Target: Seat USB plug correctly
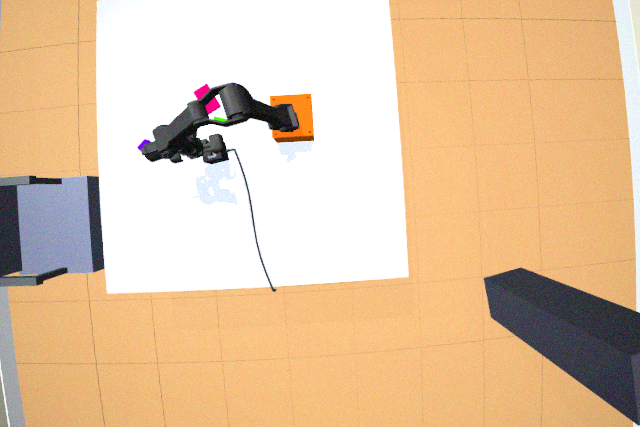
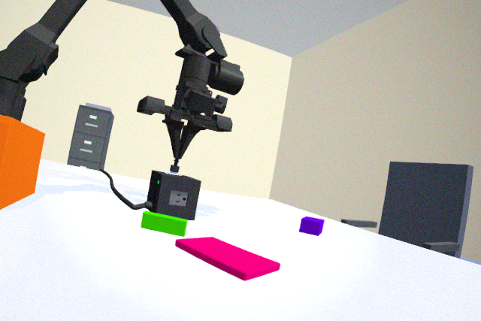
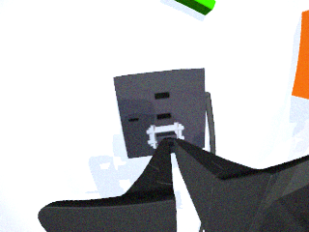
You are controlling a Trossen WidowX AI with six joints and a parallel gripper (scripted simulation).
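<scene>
My gripper tip is now 4 cm above the USB socket and 1 cm to the right of it. From my gripper tip the other things lie so: USB plug 2 cm below; then flat pink slab 25 cm to the right, 10 cm below; then green block 14 cm to the right, 10 cm below, 5 cm behind.
</scene>
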